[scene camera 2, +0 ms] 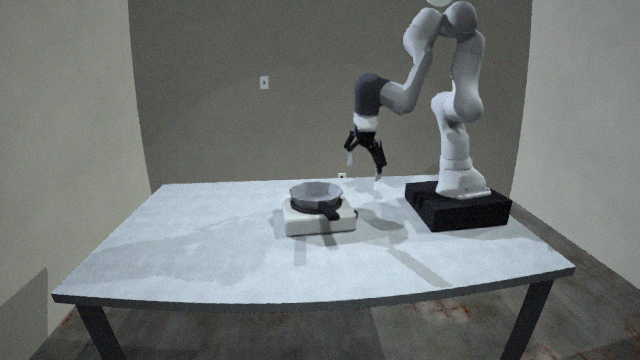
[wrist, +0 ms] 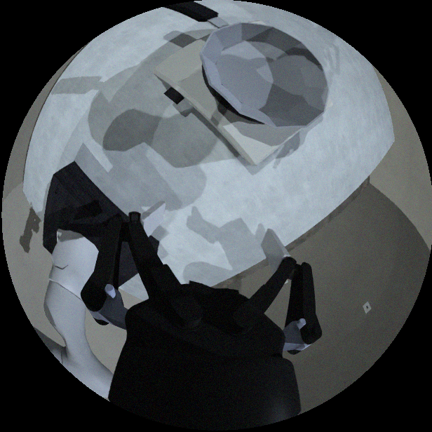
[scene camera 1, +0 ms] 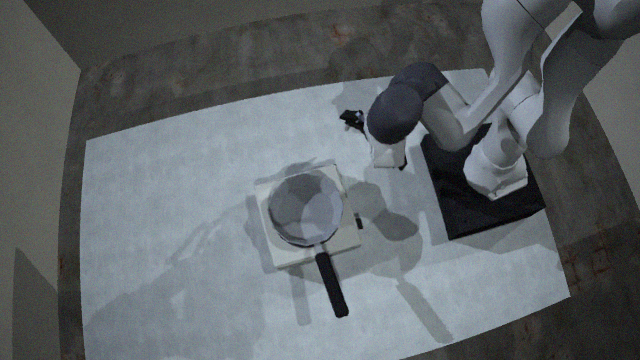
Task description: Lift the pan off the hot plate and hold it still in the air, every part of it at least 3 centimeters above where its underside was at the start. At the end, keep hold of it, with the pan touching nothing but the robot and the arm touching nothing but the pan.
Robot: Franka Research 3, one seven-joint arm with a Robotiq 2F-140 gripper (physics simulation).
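Observation:
The round grey pan point(scene camera 1: 306, 210) point(scene camera 2: 316, 192) point(wrist: 265, 75) sits upright on the cream hot plate point(scene camera 1: 350, 235) point(scene camera 2: 305, 226) point(wrist: 250, 147). Its black handle point(scene camera 1: 332, 285) point(scene camera 2: 329, 211) point(wrist: 195, 10) juts past the hot plate toward the near table edge in both scene views; it is cut off at the top of the wrist view. My gripper point(scene camera 2: 364, 167) point(wrist: 215, 224) is open and empty, with its fingers pointing down. It hangs above the far part of the table, apart from the pan, behind it and to its right in scene camera 2. In scene camera 1 the arm partly hides it.
The white table point(scene camera 1: 150, 165) point(scene camera 2: 175, 205) carries the black base block point(scene camera 1: 460, 225) point(scene camera 2: 470, 217) point(wrist: 65, 200) of the arm, right of the hot plate in the scene views. A dark knob point(scene camera 1: 358, 221) point(wrist: 174, 95) sticks out from the hot plate's side facing the base.

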